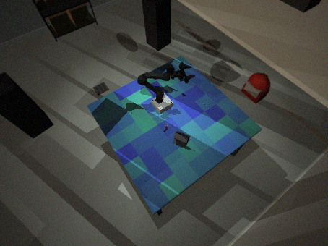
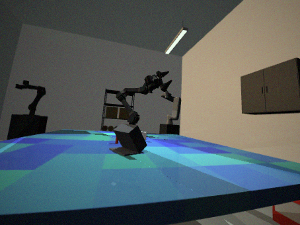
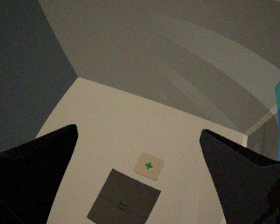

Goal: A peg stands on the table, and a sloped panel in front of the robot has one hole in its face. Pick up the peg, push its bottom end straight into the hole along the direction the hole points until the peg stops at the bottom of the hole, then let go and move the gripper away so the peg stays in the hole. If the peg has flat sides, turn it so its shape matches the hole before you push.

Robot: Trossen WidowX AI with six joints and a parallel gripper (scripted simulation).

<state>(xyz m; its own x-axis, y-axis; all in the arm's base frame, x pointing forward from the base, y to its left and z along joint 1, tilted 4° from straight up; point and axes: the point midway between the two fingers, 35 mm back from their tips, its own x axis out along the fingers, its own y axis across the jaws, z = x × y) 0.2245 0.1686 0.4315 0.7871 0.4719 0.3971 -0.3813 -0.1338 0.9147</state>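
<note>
My gripper tip is 4 cm short of the peg, 37 cm to the left of it and 45 cm above it. Round my gripper tip: sloped panel 22 cm ahead, 35 cm to the right, 45 cm below.
</note>
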